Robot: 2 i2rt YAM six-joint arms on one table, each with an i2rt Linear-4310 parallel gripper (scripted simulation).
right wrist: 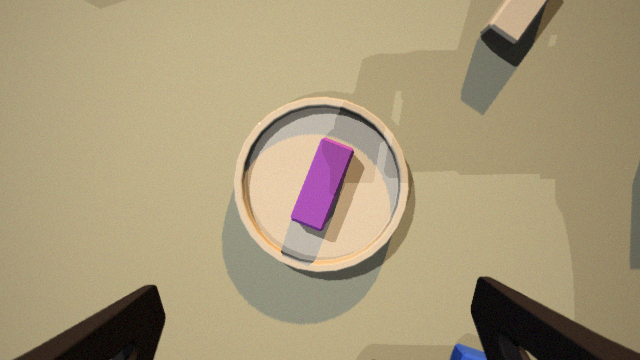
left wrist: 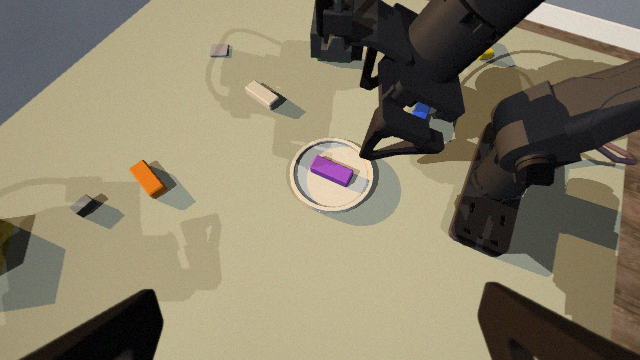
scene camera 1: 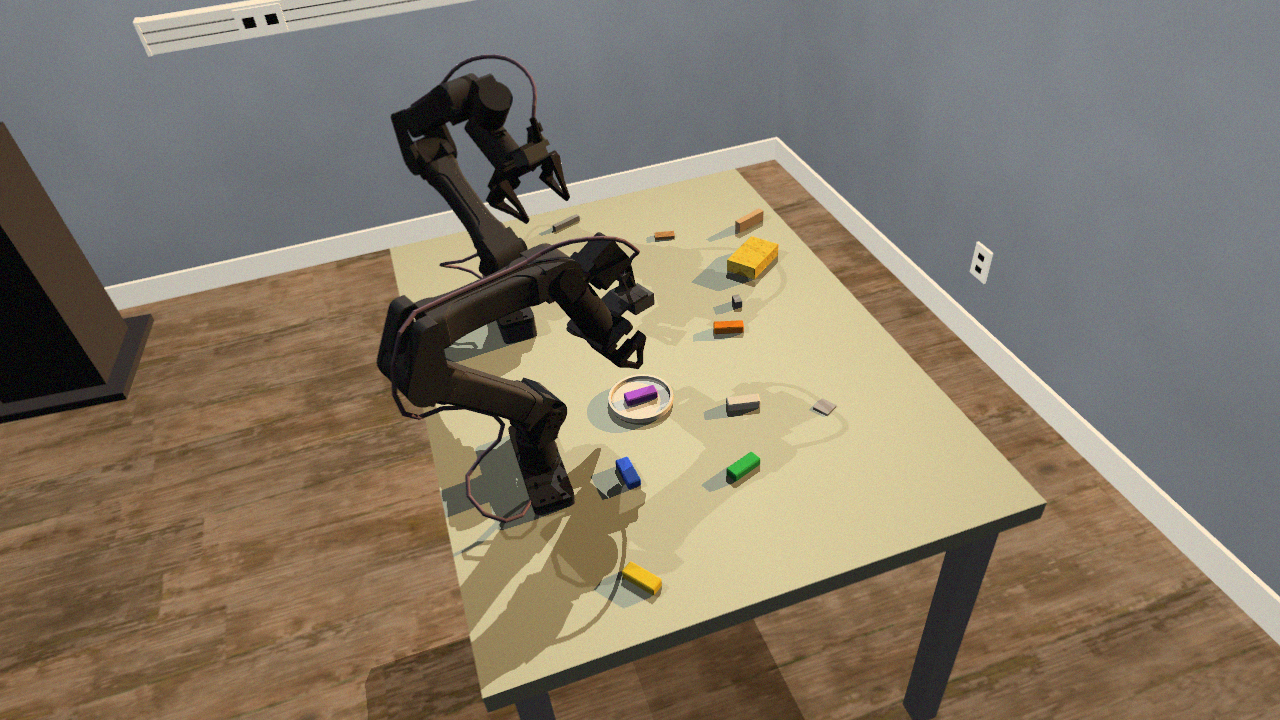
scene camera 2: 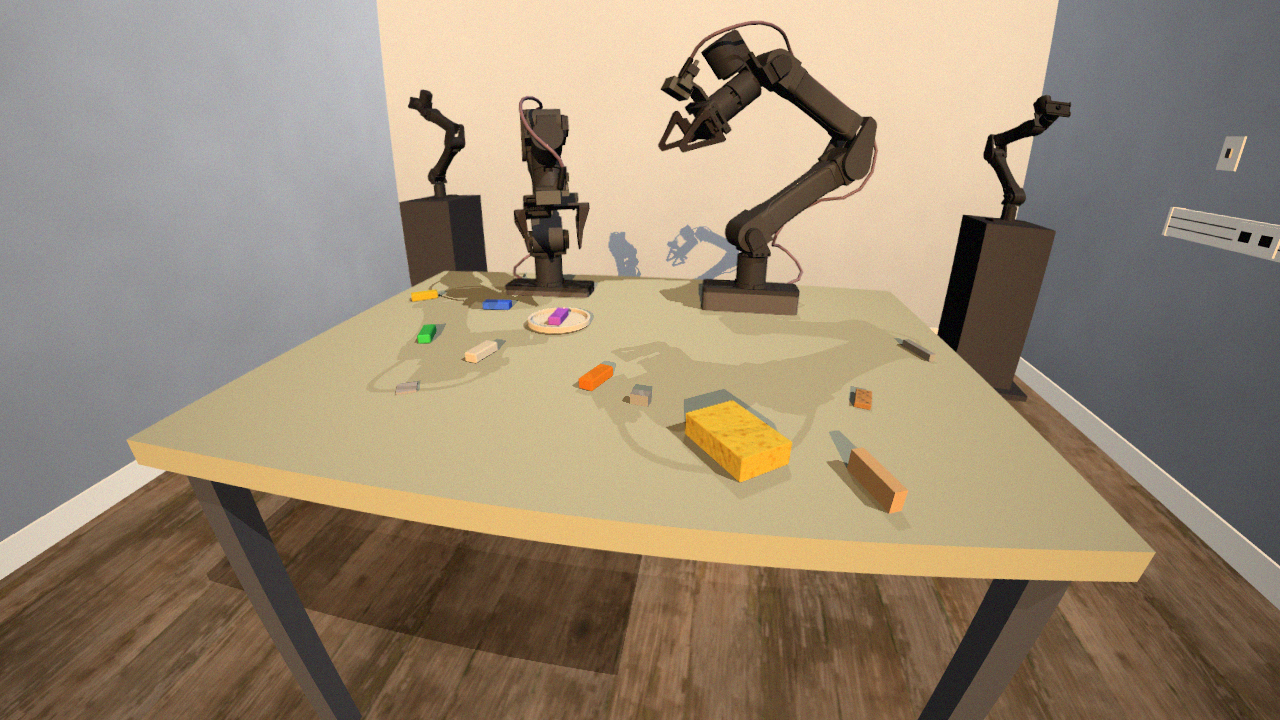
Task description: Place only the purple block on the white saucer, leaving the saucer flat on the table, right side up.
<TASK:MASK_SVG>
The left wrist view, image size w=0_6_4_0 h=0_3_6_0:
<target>my left gripper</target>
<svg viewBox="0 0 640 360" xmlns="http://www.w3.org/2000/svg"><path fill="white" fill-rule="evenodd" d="M156 293L153 289L140 290L19 360L153 360L164 324ZM484 286L477 317L491 360L535 360L534 357L537 360L640 360L639 354L586 329L498 282L487 282Z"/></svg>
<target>my right gripper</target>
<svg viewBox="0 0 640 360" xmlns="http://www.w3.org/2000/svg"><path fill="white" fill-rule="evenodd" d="M326 0L323 11L323 43L328 43L329 34L345 35L346 45L367 47L360 87L366 90L378 87L379 107L374 111L359 157L372 161L395 155L438 154L443 151L443 133L430 128L427 120L408 113L403 108L405 106L413 107L417 102L436 109L436 117L451 123L465 113L459 74L509 31L506 33L496 31L494 26L482 17L473 25L468 24L464 18L473 8L466 0L430 0L420 12L420 16L399 3L395 3L391 7L382 0L345 0L344 11L337 13L333 11L334 0ZM404 140L378 150L373 150L382 138L393 136ZM379 51L385 54L385 56L378 63L378 75L371 77L377 52Z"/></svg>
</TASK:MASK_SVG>
